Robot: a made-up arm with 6 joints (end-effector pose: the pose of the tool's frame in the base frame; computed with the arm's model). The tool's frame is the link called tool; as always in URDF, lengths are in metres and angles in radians.
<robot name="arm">
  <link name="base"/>
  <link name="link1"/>
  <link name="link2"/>
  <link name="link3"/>
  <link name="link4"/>
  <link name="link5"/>
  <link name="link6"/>
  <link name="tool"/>
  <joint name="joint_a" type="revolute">
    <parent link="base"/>
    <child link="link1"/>
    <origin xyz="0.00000 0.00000 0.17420" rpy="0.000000 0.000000 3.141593"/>
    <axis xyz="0 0 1"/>
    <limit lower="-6.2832" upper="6.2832" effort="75" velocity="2.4"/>
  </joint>
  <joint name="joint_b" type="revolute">
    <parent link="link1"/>
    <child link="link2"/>
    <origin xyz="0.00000 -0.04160 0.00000" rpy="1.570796 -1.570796 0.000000"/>
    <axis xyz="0 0 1"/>
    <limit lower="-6.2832" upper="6.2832" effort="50" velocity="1.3"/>
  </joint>
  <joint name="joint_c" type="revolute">
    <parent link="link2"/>
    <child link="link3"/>
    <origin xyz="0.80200 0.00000 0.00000" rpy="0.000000 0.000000 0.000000"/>
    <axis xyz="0 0 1"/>
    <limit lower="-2.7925" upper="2.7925" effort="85" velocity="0.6"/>
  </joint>
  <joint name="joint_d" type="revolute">
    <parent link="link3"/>
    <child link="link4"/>
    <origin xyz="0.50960 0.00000 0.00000" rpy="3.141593 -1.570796 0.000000"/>
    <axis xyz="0 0 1"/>
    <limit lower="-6.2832" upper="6.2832" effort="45" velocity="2.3"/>
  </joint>
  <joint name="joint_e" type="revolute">
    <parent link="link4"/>
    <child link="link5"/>
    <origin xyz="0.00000 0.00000 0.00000" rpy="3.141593 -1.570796 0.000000"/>
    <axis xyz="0 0 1"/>
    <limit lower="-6.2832" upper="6.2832" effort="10" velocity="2.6"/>
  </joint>
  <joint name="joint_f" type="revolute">
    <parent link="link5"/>
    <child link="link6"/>
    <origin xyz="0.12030 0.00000 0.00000" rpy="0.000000 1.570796 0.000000"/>
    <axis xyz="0 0 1"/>
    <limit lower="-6.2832" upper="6.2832" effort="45" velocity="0.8"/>
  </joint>
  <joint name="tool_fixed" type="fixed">
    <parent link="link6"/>
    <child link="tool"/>
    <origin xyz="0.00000 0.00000 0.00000" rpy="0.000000 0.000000 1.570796"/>
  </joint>
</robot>
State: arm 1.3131 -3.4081 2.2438 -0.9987 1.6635 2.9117
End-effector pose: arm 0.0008 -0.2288 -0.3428 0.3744 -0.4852 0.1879 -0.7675
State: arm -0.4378 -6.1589 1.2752 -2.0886 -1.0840 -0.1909
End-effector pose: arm 0.6600 -0.1610 1.0146 0.3856 -0.8022 0.1791 -0.4191
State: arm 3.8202 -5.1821 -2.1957 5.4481 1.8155 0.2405
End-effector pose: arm -0.2805 -0.1684 0.8271 0.3374 0.4022 -0.3231 -0.7874
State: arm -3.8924 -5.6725 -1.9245 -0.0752 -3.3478 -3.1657
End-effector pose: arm -0.0908 0.0304 0.9546 0.6449 -0.2873 -0.6657 -0.2418
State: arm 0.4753 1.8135 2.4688 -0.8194 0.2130 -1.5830
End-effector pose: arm 0.1684 0.1125 -0.2643 0.3949 0.7963 -0.0634 -0.4537
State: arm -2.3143 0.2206 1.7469 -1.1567 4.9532 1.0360
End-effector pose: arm -0.3578 -0.6086 0.7921 0.6636 0.3178 0.5147 -0.4402
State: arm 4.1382 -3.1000 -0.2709 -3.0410 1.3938 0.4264
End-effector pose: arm -0.0848 -0.1858 -1.1172 0.5667 0.1531 -0.6716 0.4521
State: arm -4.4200 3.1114 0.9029 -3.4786 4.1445 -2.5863
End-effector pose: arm 0.1013 -0.3644 -0.8401 0.2552 0.1463 0.0314 0.9552
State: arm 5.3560 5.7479 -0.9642 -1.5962 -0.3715 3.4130
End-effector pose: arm -0.5494 0.8744 0.9094 0.7063 -0.6799 0.0009 0.1973
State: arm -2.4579 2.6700 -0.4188 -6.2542 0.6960 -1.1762
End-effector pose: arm -0.5799 -0.5290 -0.9789 0.0136 -0.6031 -0.7916 0.0966
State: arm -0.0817 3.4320 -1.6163 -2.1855 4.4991 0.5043
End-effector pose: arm 0.2341 0.1189 -0.7774 0.4075 -0.8257 0.2567 0.2936
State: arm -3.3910 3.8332 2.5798 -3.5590 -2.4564 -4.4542
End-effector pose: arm 0.3739 -0.1063 -0.0396 0.2471 -0.9074 -0.3129 0.1327
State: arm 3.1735 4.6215 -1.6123 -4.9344 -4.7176 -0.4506
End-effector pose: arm 0.7623 -0.1347 -0.4079 0.5651 0.6705 -0.2599 0.4044
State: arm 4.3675 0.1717 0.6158 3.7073 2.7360 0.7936
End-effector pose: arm -0.1172 -0.3739 1.2744 0.3319 -0.4380 0.7171 0.4286
